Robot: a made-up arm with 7 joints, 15 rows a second.
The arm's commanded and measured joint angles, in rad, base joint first. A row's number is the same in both.
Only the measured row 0 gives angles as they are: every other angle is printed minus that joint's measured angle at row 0.
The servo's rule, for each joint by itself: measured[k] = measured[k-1] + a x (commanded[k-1-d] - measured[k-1]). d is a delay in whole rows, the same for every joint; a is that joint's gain. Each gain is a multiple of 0.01, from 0.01 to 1. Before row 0 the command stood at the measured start. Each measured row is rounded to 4 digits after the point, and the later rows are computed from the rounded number. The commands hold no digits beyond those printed.
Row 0, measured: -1.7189 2.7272 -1.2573 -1.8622 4.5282 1.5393 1.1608
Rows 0 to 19, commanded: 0.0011 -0.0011 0.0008 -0.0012 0.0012 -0.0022 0.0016; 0.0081 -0.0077 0.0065 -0.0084 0.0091 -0.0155 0.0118; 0.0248 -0.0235 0.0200 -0.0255 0.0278 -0.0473 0.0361; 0.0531 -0.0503 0.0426 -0.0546 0.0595 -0.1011 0.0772; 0.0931 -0.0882 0.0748 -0.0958 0.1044 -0.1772 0.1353; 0.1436 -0.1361 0.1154 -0.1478 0.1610 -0.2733 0.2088; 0.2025 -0.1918 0.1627 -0.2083 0.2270 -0.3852 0.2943; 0.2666 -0.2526 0.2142 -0.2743 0.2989 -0.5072 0.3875; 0.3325 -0.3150 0.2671 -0.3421 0.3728 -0.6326 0.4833; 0.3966 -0.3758 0.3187 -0.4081 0.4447 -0.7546 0.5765; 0.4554 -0.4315 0.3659 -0.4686 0.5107 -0.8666 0.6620; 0.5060 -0.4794 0.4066 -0.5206 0.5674 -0.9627 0.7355; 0.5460 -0.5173 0.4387 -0.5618 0.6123 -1.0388 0.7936; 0.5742 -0.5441 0.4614 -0.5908 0.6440 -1.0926 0.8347; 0.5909 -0.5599 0.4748 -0.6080 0.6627 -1.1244 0.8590; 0.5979 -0.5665 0.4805 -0.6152 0.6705 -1.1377 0.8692; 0.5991 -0.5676 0.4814 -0.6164 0.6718 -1.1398 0.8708; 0.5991 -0.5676 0.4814 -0.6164 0.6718 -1.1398 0.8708; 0.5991 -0.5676 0.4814 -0.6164 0.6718 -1.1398 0.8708; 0.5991 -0.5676 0.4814 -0.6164 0.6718 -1.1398 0.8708
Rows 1 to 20, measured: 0.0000 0.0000 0.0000 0.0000 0.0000 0.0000 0.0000; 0.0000 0.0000 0.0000 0.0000 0.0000 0.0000 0.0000; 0.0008 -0.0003 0.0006 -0.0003 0.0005 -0.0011 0.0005; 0.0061 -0.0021 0.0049 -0.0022 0.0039 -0.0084 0.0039; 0.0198 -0.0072 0.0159 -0.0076 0.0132 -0.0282 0.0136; 0.0441 -0.0175 0.0354 -0.0184 0.0313 -0.0654 0.0327; 0.0799 -0.0345 0.0642 -0.0362 0.0598 -0.1224 0.0635; 0.1264 -0.0589 0.1016 -0.0619 0.0993 -0.1994 0.1071; 0.1820 -0.0908 0.1462 -0.0956 0.1491 -0.2942 0.1633; 0.2438 -0.1296 0.1958 -0.1367 0.2075 -0.4028 0.2306; 0.3086 -0.1741 0.2478 -0.1839 0.2720 -0.5200 0.3064; 0.3728 -0.2225 0.2996 -0.2355 0.3394 -0.6396 0.3874; 0.4331 -0.2727 0.3480 -0.2891 0.4062 -0.7554 0.4698; 0.4863 -0.3223 0.3908 -0.3423 0.4691 -0.8611 0.5495; 0.5299 -0.3691 0.4258 -0.3928 0.5249 -0.9517 0.6227; 0.5622 -0.4111 0.4518 -0.4383 0.5713 -1.0236 0.6863; 0.5832 -0.4468 0.4686 -0.4773 0.6069 -1.0750 0.7381; 0.5939 -0.4755 0.4773 -0.5090 0.6317 -1.1070 0.7774; 0.5977 -0.4976 0.4803 -0.5337 0.6473 -1.1237 0.8054; 0.5987 -0.5144 0.4811 -0.5527 0.6569 -1.1319 0.8250
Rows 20 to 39, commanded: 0.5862 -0.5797 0.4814 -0.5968 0.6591 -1.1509 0.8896; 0.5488 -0.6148 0.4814 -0.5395 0.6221 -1.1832 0.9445; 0.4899 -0.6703 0.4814 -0.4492 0.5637 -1.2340 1.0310; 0.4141 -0.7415 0.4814 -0.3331 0.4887 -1.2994 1.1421; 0.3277 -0.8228 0.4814 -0.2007 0.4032 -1.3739 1.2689; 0.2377 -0.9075 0.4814 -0.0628 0.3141 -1.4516 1.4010; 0.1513 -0.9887 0.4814 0.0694 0.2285 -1.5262 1.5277; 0.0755 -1.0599 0.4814 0.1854 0.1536 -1.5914 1.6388; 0.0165 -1.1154 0.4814 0.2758 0.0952 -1.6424 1.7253; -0.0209 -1.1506 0.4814 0.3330 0.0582 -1.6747 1.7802; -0.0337 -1.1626 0.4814 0.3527 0.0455 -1.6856 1.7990; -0.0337 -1.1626 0.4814 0.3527 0.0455 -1.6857 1.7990; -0.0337 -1.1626 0.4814 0.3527 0.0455 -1.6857 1.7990; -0.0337 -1.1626 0.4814 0.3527 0.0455 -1.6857 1.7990; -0.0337 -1.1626 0.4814 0.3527 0.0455 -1.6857 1.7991; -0.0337 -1.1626 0.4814 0.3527 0.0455 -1.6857 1.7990; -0.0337 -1.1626 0.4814 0.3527 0.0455 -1.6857 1.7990; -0.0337 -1.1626 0.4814 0.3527 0.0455 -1.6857 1.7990; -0.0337 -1.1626 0.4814 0.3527 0.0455 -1.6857 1.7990; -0.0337 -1.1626 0.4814 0.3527 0.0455 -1.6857 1.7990
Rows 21 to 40, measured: 0.5990 -0.5272 0.4813 -0.5674 0.6627 -1.1359 0.8387; 0.5991 -0.5369 0.4814 -0.5787 0.6662 -1.1379 0.8483; 0.5897 -0.5472 0.4814 -0.5829 0.6634 -1.1445 0.8607; 0.5598 -0.5634 0.4814 -0.5729 0.6473 -1.1642 0.8858; 0.5088 -0.5891 0.4814 -0.5444 0.6147 -1.1998 0.9294; 0.4397 -0.6257 0.4814 -0.4958 0.5656 -1.2506 0.9932; 0.3579 -0.6730 0.4814 -0.4279 0.5023 -1.3135 1.0759; 0.2702 -0.7293 0.4814 -0.3439 0.4289 -1.3839 1.1734; 0.1834 -0.7916 0.4814 -0.2488 0.3507 -1.4565 1.2797; 0.1046 -0.8560 0.4814 -0.1489 0.2738 -1.5253 1.3874; 0.0403 -0.9183 0.4814 -0.0512 0.2041 -1.5850 1.4888; -0.0044 -0.9741 0.4814 0.0372 0.1472 -1.6307 1.5762; -0.0258 -1.0193 0.4814 0.1098 0.1075 -1.6587 1.6430; -0.0316 -1.0537 0.4814 0.1657 0.0833 -1.6725 1.6898; -0.0331 -1.0798 0.4814 0.2087 0.0686 -1.6792 1.7226; -0.0335 -1.0997 0.4814 0.2418 0.0596 -1.6825 1.7455; -0.0336 -1.1148 0.4814 0.2673 0.0541 -1.6841 1.7616; -0.0337 -1.1263 0.4814 0.2869 0.0507 -1.6849 1.7728; -0.0337 -1.1350 0.4814 0.3020 0.0487 -1.6853 1.7807; -0.0337 -1.1416 0.4814 0.3137 0.0475 -1.6855 1.7862
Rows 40 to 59, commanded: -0.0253 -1.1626 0.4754 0.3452 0.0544 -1.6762 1.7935; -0.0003 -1.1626 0.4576 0.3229 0.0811 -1.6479 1.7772; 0.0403 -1.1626 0.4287 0.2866 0.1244 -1.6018 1.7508; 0.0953 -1.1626 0.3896 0.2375 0.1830 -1.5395 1.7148; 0.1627 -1.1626 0.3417 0.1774 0.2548 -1.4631 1.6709; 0.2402 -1.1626 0.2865 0.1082 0.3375 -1.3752 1.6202; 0.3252 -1.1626 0.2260 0.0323 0.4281 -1.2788 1.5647; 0.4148 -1.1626 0.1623 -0.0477 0.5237 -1.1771 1.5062; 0.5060 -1.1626 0.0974 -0.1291 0.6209 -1.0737 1.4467; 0.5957 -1.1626 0.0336 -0.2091 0.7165 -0.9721 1.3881; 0.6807 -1.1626 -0.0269 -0.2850 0.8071 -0.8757 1.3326; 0.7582 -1.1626 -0.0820 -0.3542 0.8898 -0.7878 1.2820; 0.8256 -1.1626 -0.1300 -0.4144 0.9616 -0.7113 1.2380; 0.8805 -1.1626 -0.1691 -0.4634 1.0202 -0.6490 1.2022; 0.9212 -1.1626 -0.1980 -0.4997 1.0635 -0.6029 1.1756; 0.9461 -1.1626 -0.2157 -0.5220 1.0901 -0.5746 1.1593; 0.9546 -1.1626 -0.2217 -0.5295 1.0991 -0.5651 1.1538; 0.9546 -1.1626 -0.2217 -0.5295 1.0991 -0.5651 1.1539; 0.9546 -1.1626 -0.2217 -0.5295 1.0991 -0.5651 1.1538; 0.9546 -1.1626 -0.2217 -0.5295 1.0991 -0.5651 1.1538
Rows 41 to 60, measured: -0.0337 -1.1466 0.4814 0.3227 0.0467 -1.6856 1.7900; -0.0337 -1.1504 0.4814 0.3296 0.0462 -1.6857 1.7927; -0.0276 -1.1533 0.4770 0.3332 0.0494 -1.6809 1.7929; -0.0077 -1.1555 0.4628 0.3308 0.0618 -1.6641 1.7882; 0.0273 -1.1572 0.4379 0.3206 0.0862 -1.6323 1.7770; 0.0769 -1.1585 0.4026 0.3015 0.1240 -1.5850 1.7583; 0.1395 -1.1595 0.3581 0.2730 0.1750 -1.5228 1.7321; 0.2130 -1.1602 0.3058 0.2351 0.2384 -1.4475 1.6985; 0.2949 -1.1608 0.2475 0.1885 0.3124 -1.3615 1.6584; 0.3824 -1.1612 0.1853 0.1342 0.3948 -1.2675 1.6127; 0.4726 -1.1615 0.1211 0.0736 0.4830 -1.1687 1.5629; 0.5625 -1.1618 0.0572 0.0086 0.5741 -1.0684 1.5105; 0.6488 -1.1620 -0.0042 -0.0589 0.6650 -0.9701 1.4571; 0.7287 -1.1621 -0.0610 -0.1268 0.7527 -0.8771 1.4046; 0.7994 -1.1622 -0.1114 -0.1929 0.8342 -0.7925 1.3546; 0.8586 -1.1623 -0.1535 -0.2551 0.9067 -0.7193 1.3089; 0.9043 -1.1624 -0.1860 -0.3114 0.9679 -0.6599 1.2689; 0.9348 -1.1624 -0.2077 -0.3598 1.0156 -0.6164 1.2360; 0.9493 -1.1624 -0.2179 -0.3988 1.0482 -0.5902 1.2113; 0.9532 -1.1624 -0.2207 -0.4289 1.0681 -0.5774 1.1941
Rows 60 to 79, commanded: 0.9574 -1.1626 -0.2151 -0.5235 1.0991 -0.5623 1.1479; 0.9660 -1.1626 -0.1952 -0.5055 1.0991 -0.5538 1.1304; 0.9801 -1.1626 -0.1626 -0.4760 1.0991 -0.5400 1.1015; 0.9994 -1.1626 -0.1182 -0.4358 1.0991 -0.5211 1.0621; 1.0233 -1.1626 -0.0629 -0.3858 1.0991 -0.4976 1.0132; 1.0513 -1.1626 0.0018 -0.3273 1.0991 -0.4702 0.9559; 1.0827 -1.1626 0.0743 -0.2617 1.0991 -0.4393 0.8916; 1.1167 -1.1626 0.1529 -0.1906 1.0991 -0.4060 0.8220; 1.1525 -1.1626 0.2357 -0.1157 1.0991 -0.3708 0.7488; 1.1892 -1.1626 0.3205 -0.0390 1.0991 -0.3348 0.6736; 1.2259 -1.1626 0.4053 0.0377 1.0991 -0.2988 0.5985; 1.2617 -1.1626 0.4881 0.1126 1.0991 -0.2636 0.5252; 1.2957 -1.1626 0.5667 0.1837 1.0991 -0.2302 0.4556; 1.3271 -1.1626 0.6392 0.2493 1.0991 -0.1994 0.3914; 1.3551 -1.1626 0.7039 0.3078 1.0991 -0.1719 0.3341; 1.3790 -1.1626 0.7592 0.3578 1.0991 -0.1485 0.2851; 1.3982 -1.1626 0.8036 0.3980 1.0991 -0.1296 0.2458; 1.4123 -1.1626 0.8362 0.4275 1.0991 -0.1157 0.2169; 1.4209 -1.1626 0.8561 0.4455 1.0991 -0.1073 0.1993; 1.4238 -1.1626 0.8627 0.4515 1.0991 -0.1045 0.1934
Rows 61 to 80, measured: 0.9542 -1.1624 -0.2214 -0.4520 1.0802 -0.5711 1.1820; 0.9545 -1.1624 -0.2216 -0.4698 1.0876 -0.5680 1.1735; 0.9566 -1.1624 -0.2169 -0.4822 1.0921 -0.5651 1.1658; 0.9635 -1.1624 -0.2011 -0.4876 1.0948 -0.5593 1.1552; 0.9756 -1.1624 -0.1730 -0.4849 1.0965 -0.5495 1.1391; 0.9930 -1.1624 -0.1330 -0.4736 1.0975 -0.5350 1.1160; 1.0151 -1.1624 -0.0818 -0.4534 1.0981 -0.5159 1.0852; 1.0415 -1.1624 -0.0208 -0.4244 1.0985 -0.4926 1.0464; 1.0716 -1.1624 0.0486 -0.3870 1.0987 -0.4654 1.0000; 1.1045 -1.1624 0.1247 -0.3418 1.0989 -0.4351 0.9466; 1.1395 -1.1624 0.2057 -0.2898 1.0990 -0.4023 0.8873; 1.1758 -1.1624 0.2895 -0.2321 1.0990 -0.3679 0.8232; 1.2124 -1.1624 0.3740 -0.1700 1.0990 -0.3327 0.7558; 1.2484 -1.1624 0.4573 -0.1050 1.0990 -0.2975 0.6866; 1.2829 -1.1624 0.5372 -0.0386 1.0990 -0.2632 0.6173; 1.3152 -1.1624 0.6117 0.0276 1.0990 -0.2307 0.5495; 1.3443 -1.1624 0.6790 0.0920 1.0990 -0.2007 0.4849; 1.3696 -1.1624 0.7375 0.1531 1.0990 -0.1741 0.4250; 1.3905 -1.1624 0.7858 0.2094 1.0990 -0.1514 0.3712; 1.4064 -1.1624 0.8226 0.2596 1.0990 -0.1332 0.3249
